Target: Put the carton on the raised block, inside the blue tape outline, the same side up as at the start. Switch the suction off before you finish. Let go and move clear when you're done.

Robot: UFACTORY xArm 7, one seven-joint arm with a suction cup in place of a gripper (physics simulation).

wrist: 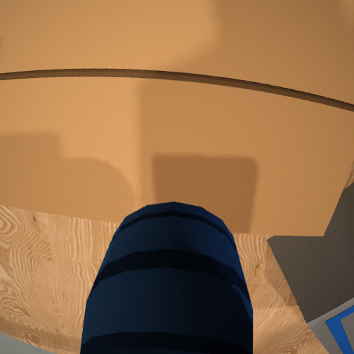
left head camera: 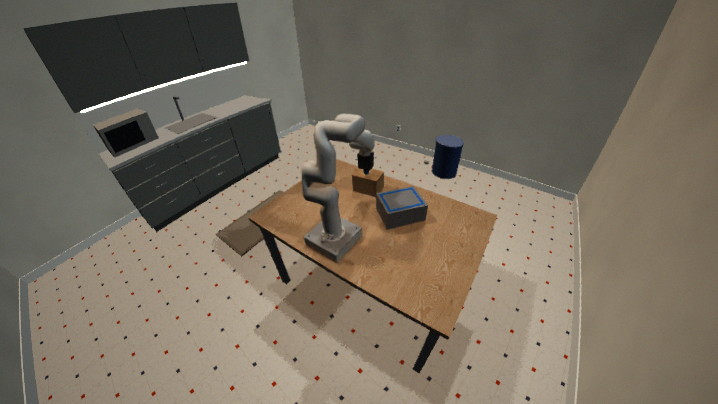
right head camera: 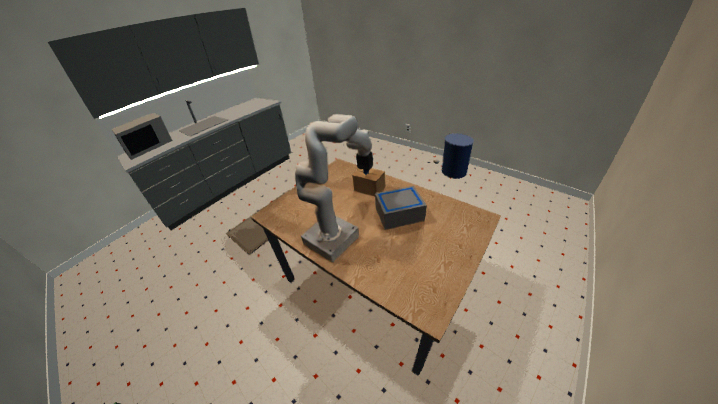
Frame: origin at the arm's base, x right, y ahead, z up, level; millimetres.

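Seen in the pictures: hand, its tool point: (left head camera: 366,173) (right head camera: 366,173); arm's base, origin of its link: (left head camera: 333,233) (right head camera: 330,233).
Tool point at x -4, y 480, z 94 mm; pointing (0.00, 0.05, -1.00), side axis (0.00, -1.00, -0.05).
Note:
Offsets run from my tool point to a thing's middle. "*": to the spot under its first point. Level surfaces: height alone.
The brown carton @[dx -7, dy +50, dz -98 mm] (left head camera: 366,184) (right head camera: 367,184) (wrist: 90,110) rests on the table, behind and left of the grey raised block @[dx +276, dy -128, dz -103 mm] (left head camera: 407,217) (right head camera: 404,217) (wrist: 312,270). A blue tape outline @[* dx +383, dy -121, dz -43 mm] (left head camera: 419,202) (right head camera: 417,201) (wrist: 340,330) lies on the block's top. My suction cup (left head camera: 366,173) (right head camera: 366,172) (wrist: 175,205) points down at the carton's top, close to its near edge in the wrist view. It is touching or very close; the cup's underside is hidden. No lift or hold of the carton shows. A dark seam runs across the carton's top.
The arm's grey base plate stands near the table's left front edge. The wooden table @[dz -163 mm] (left head camera: 431,271) (right head camera: 431,271) extends right of the block. A blue barrel (left head camera: 446,158) (right head camera: 456,156) stands on the floor behind the table. A kitchen counter with a microwave is at the left.

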